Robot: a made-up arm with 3 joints. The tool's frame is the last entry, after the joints.
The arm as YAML. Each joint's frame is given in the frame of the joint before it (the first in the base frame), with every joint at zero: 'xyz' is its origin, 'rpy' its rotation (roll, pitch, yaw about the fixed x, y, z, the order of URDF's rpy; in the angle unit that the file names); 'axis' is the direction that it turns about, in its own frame. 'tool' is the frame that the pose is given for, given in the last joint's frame.
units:
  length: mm
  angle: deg
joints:
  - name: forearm
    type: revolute
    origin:
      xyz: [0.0, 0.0, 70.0]
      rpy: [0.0, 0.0, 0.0]
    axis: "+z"
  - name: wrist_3
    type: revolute
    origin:
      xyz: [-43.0, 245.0, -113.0]
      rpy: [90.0, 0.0, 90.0]
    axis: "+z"
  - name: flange
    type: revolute
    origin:
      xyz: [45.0, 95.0, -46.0]
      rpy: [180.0, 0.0, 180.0]
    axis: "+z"
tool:
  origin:
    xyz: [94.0, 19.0, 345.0]
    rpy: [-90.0, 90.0, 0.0]
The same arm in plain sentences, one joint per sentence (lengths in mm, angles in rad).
The arm has three revolute joints in a row. What follows holds with every joint at zero, and every direction is one of the base frame's.
The first joint lies 70.0 mm along +z from the base frame's origin and rotates about +z.
The second joint lies 43.0 mm along -x and 245.0 mm along +y and 113.0 mm along -z from the first joint and rotates about +x.
The third joint lies 46.0 mm along -x and 45.0 mm along +y and 95.0 mm along +z from the second joint and rotates about -x.
The tool frame, which is the frame that the pose is given for, lies 345.0 mm along -x and 94.0 mm along -y and 19.0 mm along +z from the third joint; its axes are parallel to the base frame's.

